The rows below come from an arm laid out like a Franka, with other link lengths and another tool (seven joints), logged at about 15 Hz.
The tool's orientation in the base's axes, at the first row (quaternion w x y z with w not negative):
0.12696, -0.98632, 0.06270, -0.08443
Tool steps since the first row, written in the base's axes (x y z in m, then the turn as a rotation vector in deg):
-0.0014, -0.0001, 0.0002, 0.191, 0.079, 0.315
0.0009, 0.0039, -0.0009, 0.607, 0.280, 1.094
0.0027, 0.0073, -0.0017, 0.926, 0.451, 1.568
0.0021, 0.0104, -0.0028, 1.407, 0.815, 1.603
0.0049, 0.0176, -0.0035, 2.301, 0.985, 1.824
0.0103, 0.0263, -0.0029, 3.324, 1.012, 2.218
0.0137, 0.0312, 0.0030, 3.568, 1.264, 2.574
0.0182, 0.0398, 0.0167, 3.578, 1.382, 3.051
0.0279, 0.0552, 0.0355, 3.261, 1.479, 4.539
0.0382, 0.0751, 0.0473, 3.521, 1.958, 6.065
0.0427, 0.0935, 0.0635, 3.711, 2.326, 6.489
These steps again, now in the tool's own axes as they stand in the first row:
-0.0013, 0.0002, -0.0005, 0.223, -0.178, -0.247
0.0002, -0.0036, 0.0020, 0.718, -0.616, -0.865
0.0013, -0.0068, 0.0039, 1.076, -0.937, -1.218
0.0001, -0.0095, 0.0055, 1.499, -1.345, -1.076
0.0017, -0.0165, 0.0085, 2.382, -1.657, -1.083
0.0058, -0.0255, 0.0110, 3.438, -1.890, -1.266
0.0093, -0.0321, 0.0071, 3.693, -2.250, -1.500
0.0145, -0.0444, -0.0031, 3.758, -2.489, -1.925
0.0246, -0.0651, -0.0155, 3.658, -2.938, -3.378
0.0336, -0.0883, -0.0201, 4.073, -3.823, -4.671
0.0378, -0.1107, -0.0303, 4.269, -4.306, -4.952

